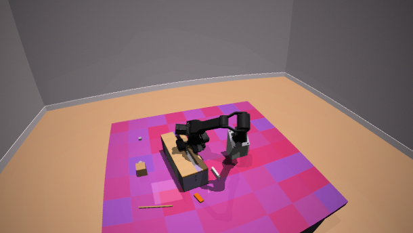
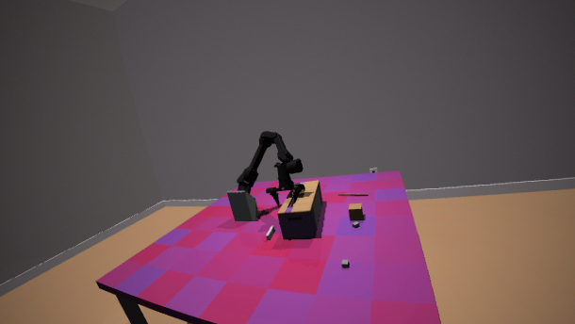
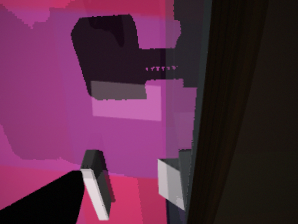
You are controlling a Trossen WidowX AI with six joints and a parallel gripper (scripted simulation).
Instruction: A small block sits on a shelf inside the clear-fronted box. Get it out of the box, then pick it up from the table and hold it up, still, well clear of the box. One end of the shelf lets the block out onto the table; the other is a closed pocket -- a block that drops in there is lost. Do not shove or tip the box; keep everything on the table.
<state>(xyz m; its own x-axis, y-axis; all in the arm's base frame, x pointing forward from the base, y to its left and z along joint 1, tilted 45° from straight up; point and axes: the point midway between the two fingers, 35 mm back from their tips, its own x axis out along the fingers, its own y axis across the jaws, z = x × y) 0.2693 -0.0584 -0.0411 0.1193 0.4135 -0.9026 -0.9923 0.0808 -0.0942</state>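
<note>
Now: gripper tip 5 cm short of the small tan block and 2 cm to the left of it. From my gripper tip the other things lie so: thin stick (32 cm ahead, 26 cm to the left, 8 cm below); then orange piece (30 cm to the left, 9 cm ahead, 8 cm below).
</note>
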